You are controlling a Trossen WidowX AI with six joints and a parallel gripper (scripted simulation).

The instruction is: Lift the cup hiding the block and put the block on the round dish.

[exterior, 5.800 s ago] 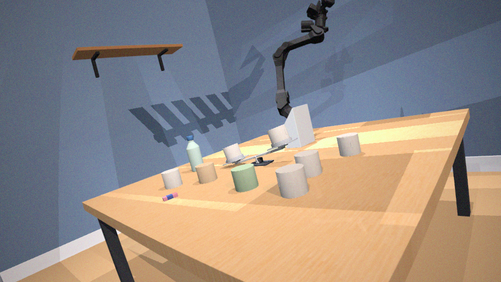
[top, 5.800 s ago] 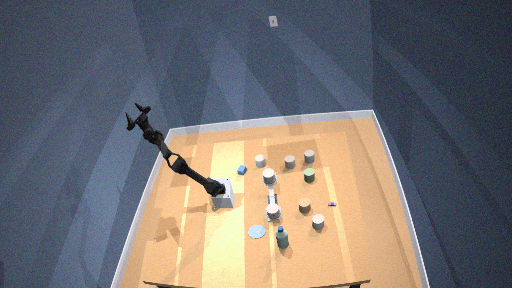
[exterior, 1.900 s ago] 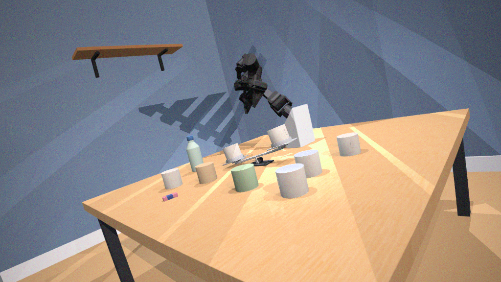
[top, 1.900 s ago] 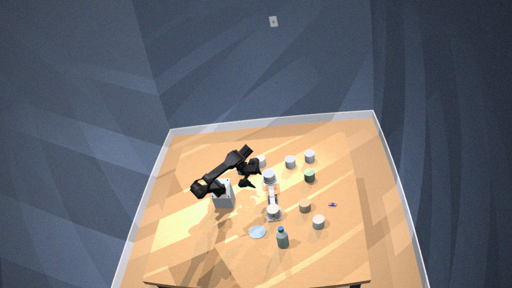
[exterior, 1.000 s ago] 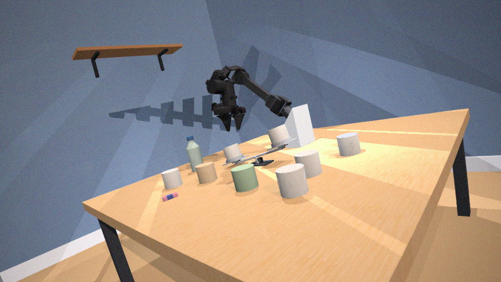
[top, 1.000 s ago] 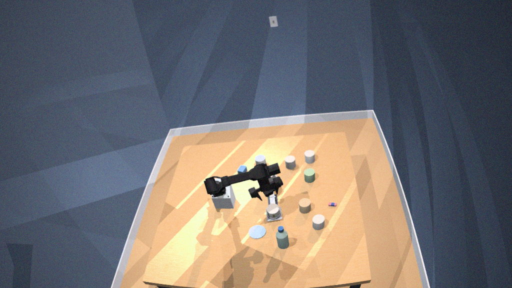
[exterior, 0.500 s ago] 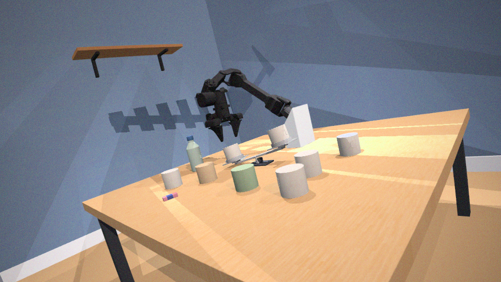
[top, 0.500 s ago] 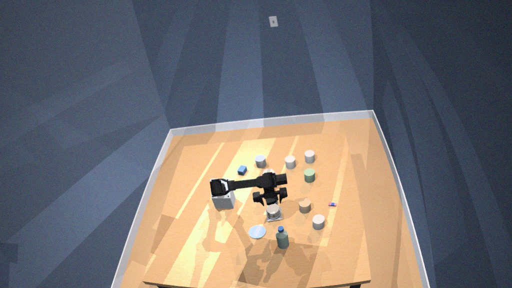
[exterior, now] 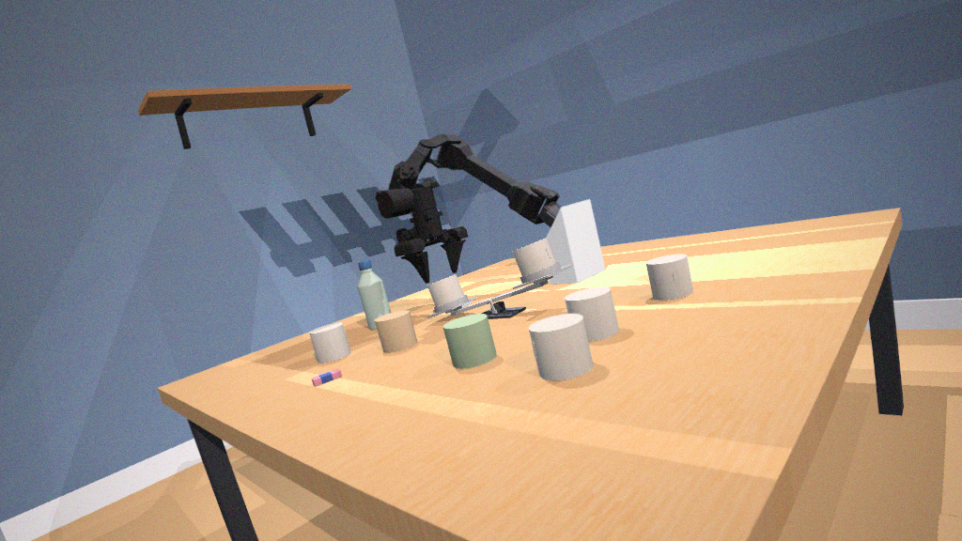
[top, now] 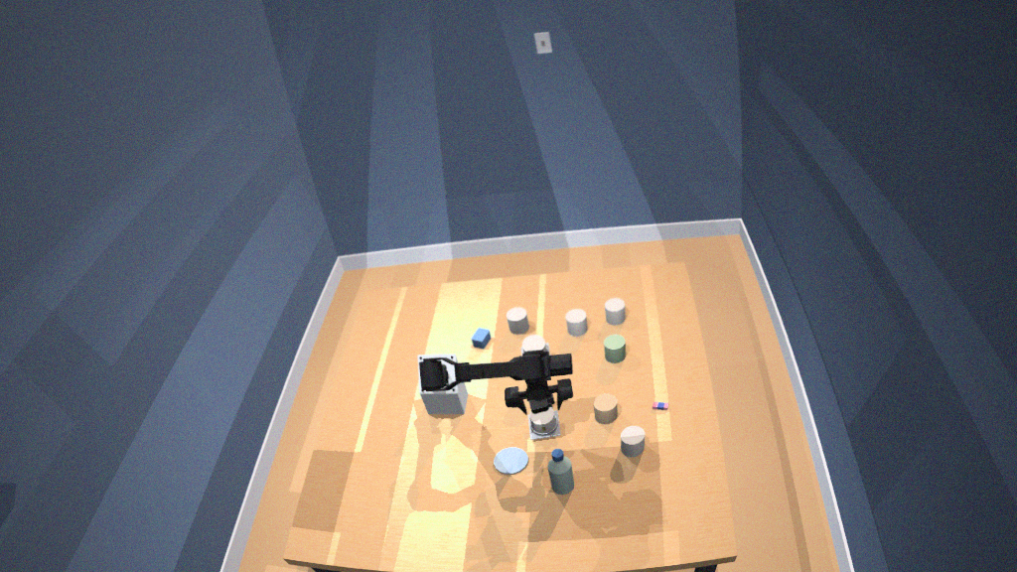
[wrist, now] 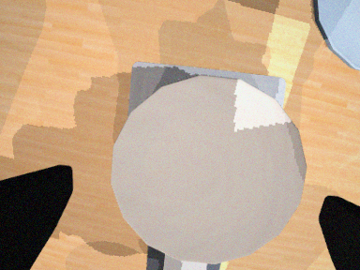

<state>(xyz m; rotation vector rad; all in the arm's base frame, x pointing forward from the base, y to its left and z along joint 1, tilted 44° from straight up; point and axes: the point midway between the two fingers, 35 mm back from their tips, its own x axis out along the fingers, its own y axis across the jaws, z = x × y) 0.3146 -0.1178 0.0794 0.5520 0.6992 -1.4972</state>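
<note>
The grey block lies 50 mm below my gripper tip. The rest, counted from my gripper tip: round pale-blue dish 100 mm behind, 110 mm to the right, 90 mm below; tan cylinder 200 mm ahead, 40 mm to the left, 60 mm below; small balance 10 mm behind, 140 mm to the left, 60 mm below.
</note>
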